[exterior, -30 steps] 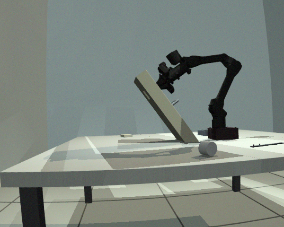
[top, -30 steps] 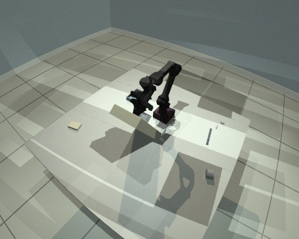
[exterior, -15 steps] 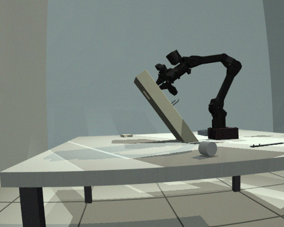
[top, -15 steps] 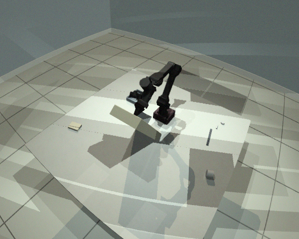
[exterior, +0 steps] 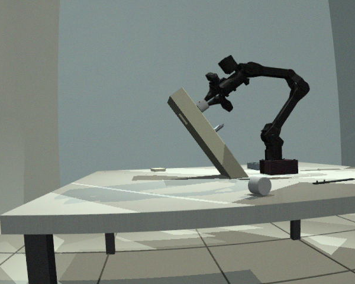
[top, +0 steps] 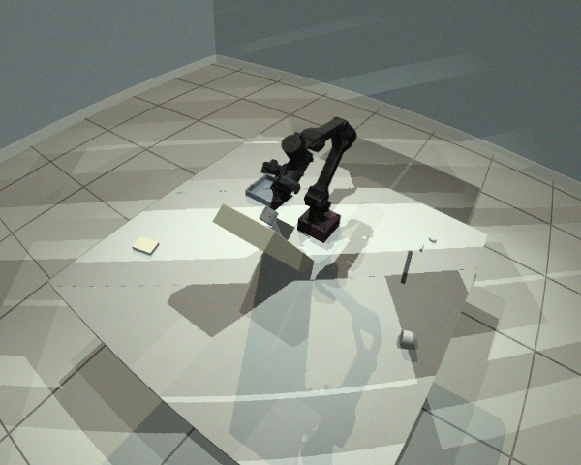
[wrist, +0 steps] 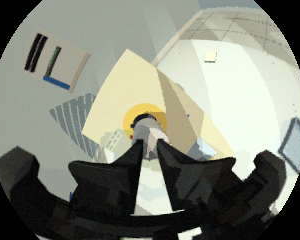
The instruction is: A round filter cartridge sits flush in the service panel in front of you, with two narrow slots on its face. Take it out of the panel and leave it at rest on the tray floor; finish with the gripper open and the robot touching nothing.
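Right now my gripper tip is 10 mm short of the round filter cartridge and 10 mm above it. From my gripper tip the other things lie so: tan pad: 460 mm to the right, 300 mm below, 210 mm ahead; then tray: 350 mm behind, 300 mm to the right, 290 mm below.
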